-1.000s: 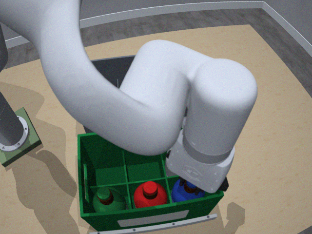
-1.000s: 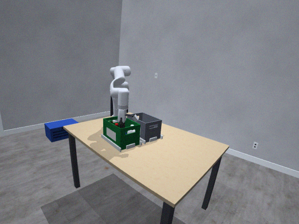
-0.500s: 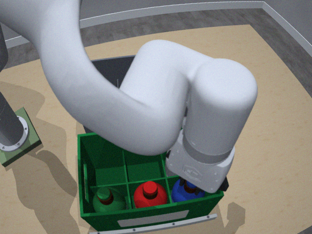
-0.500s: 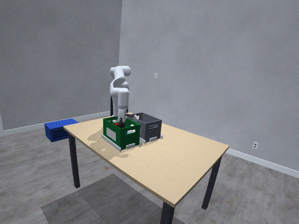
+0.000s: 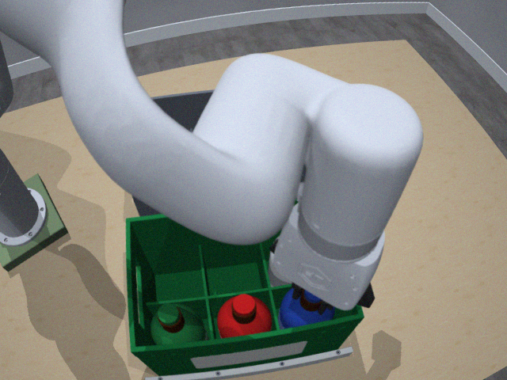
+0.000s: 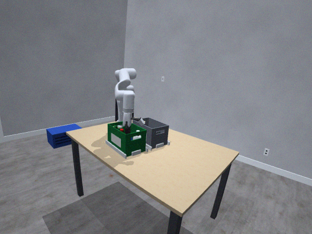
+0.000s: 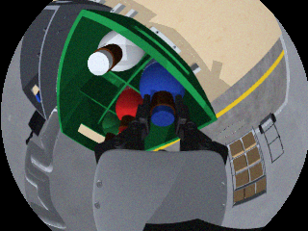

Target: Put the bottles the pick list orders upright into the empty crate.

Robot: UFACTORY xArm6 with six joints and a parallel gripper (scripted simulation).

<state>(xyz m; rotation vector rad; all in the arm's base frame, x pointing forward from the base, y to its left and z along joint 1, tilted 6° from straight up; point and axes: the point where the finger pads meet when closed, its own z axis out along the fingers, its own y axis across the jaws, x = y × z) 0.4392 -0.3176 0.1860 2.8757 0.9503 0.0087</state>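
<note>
The red-label bottle is 8 cm below my hand, 8 cm behind it and 1 cm to the left of it. The rest, counted from my hand: green crate: 8 cm below, 8 cm behind, 6 cm to the left; then white-label bottle: 9 cm to the left, 8 cm below, 2 cm ahead; then green bottle: 18 cm behind, 8 cm below, 3 cm to the left.
</note>
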